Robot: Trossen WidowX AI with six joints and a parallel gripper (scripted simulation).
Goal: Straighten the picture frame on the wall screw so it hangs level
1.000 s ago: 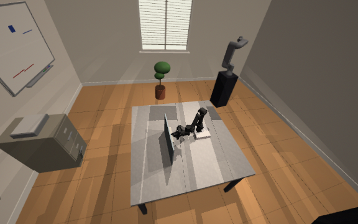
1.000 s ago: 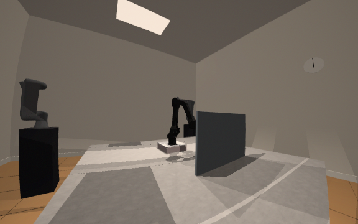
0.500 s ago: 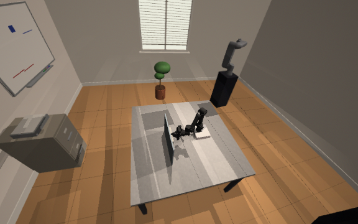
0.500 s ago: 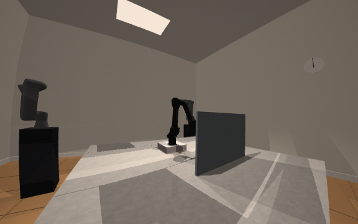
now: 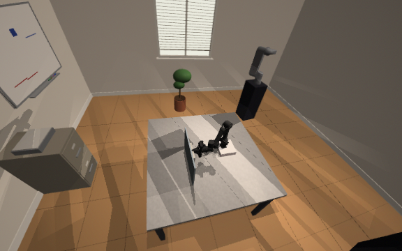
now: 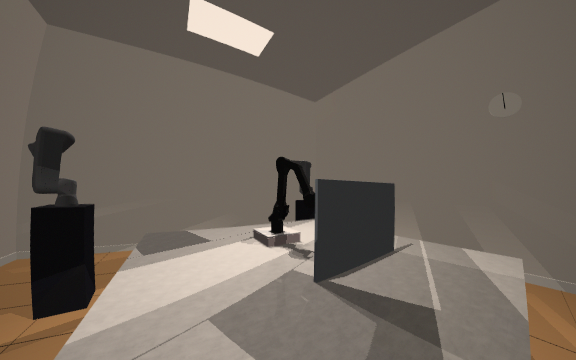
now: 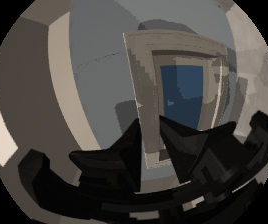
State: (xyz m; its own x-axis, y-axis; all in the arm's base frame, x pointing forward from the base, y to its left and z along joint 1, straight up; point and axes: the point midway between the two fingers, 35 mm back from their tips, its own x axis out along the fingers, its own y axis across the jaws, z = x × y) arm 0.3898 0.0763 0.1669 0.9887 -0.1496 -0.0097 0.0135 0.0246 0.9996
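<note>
My gripper tip is now 50 mm above the picture frame. Also, from my gripper tip: grey wall panel (20 mm ahead, 60 mm below).
</note>
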